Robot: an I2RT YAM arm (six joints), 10 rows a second.
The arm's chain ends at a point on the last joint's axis. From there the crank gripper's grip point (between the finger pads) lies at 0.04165 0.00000 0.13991 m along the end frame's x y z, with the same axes.
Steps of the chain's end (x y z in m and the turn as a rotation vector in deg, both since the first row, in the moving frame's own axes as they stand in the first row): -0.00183, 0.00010, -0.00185, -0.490, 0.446, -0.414; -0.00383, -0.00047, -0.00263, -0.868, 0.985, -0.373; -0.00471, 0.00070, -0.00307, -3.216, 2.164, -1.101; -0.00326, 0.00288, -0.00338, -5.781, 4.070, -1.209; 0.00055, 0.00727, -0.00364, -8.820, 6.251, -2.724
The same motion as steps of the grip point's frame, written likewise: -0.00074, 0.00099, -0.00218, -0.490, 0.446, -0.414; -0.00143, 0.00136, -0.00338, -0.868, 0.985, -0.373; 0.00061, 0.00765, -0.00494, -3.216, 2.164, -1.101; 0.00669, 0.01583, -0.00735, -5.781, 4.070, -1.209; 0.01593, 0.02599, -0.01049, -8.820, 6.251, -2.724
